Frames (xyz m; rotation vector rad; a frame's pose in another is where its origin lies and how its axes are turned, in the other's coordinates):
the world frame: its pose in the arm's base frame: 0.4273 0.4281 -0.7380 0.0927 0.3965 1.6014
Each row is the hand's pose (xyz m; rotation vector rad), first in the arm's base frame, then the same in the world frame.
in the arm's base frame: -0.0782 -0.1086 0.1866 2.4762 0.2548 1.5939
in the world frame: -0.6535 0.7755 0.6083 1.2794 -1.2857 1.0698
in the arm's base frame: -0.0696 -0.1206 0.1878 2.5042 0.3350 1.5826
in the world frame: -0.6662 0.7679 0.6096 1.3399 -1.2487 1.0821
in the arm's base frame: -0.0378 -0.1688 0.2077 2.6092 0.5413 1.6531
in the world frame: -0.7195 0.7447 0.6283 1.4731 -1.1283 1.2279
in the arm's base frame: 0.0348 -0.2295 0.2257 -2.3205 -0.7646 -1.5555
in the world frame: -0.7879 0.6823 0.6548 1.6286 -0.8841 1.4784
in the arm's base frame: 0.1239 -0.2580 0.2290 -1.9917 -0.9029 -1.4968
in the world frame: -0.8234 0.5991 0.6789 1.6949 -0.6064 1.7391
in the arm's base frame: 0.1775 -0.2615 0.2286 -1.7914 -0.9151 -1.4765
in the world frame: -0.8310 0.5480 0.6938 1.6761 -0.4580 1.9156
